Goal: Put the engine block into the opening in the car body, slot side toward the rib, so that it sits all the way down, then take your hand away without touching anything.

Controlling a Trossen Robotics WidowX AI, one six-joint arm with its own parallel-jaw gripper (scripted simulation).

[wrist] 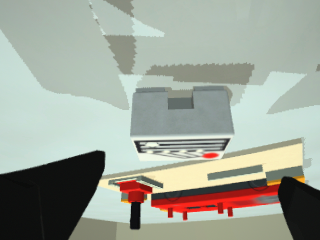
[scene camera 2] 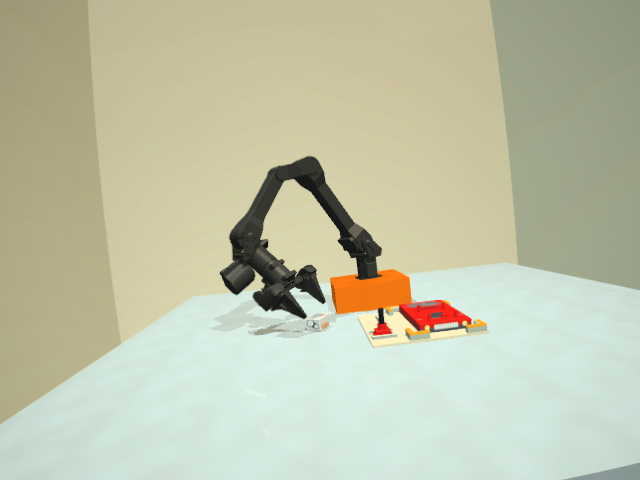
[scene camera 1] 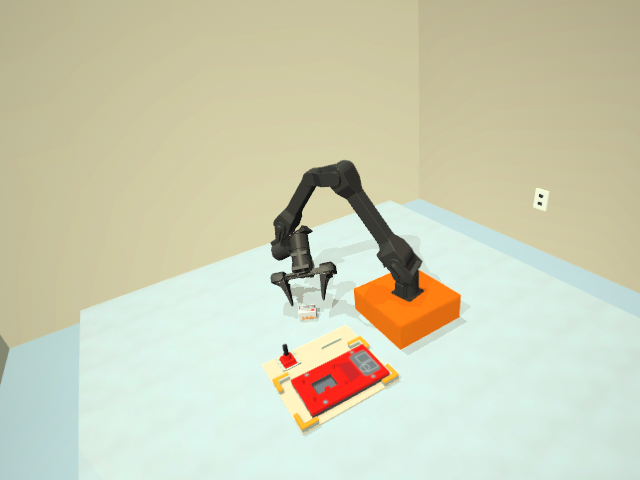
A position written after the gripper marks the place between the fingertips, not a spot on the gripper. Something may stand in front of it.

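A red car body (scene camera 1: 325,387) is visible, and the wrist view shows the body too (wrist: 257,192), together with an engine block (wrist: 200,127). The gripper (scene camera 2: 315,310) is open and holds nothing; it can also be seen in scene camera 1 (scene camera 1: 307,303) and in the wrist view (wrist: 193,173).
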